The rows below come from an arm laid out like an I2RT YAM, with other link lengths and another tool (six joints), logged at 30 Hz.
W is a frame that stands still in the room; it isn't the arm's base.
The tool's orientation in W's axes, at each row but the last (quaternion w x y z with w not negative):
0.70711 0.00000 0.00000 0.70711
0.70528 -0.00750 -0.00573 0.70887
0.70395 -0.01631 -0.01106 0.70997
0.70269 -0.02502 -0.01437 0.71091
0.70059 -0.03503 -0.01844 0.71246
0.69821 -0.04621 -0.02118 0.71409
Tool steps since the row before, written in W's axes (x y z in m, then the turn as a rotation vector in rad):
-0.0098 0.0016 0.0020 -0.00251 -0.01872 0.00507
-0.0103 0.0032 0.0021 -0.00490 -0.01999 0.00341
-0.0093 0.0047 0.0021 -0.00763 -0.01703 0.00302
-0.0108 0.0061 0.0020 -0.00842 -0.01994 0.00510
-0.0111 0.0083 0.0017 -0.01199 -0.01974 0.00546
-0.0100 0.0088 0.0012 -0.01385 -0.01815 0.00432
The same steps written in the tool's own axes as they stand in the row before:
0.0016 0.0098 0.0020 -0.01872 0.00251 0.00507
0.0032 0.0102 0.0023 -0.01997 0.00494 0.00345
0.0048 0.0092 0.0025 -0.01699 0.00765 0.00319
0.0062 0.0106 0.0027 -0.01992 0.00836 0.00527
0.0084 0.0108 0.0027 -0.01967 0.01189 0.00590
0.0090 0.0096 0.0025 -0.01800 0.01381 0.00500

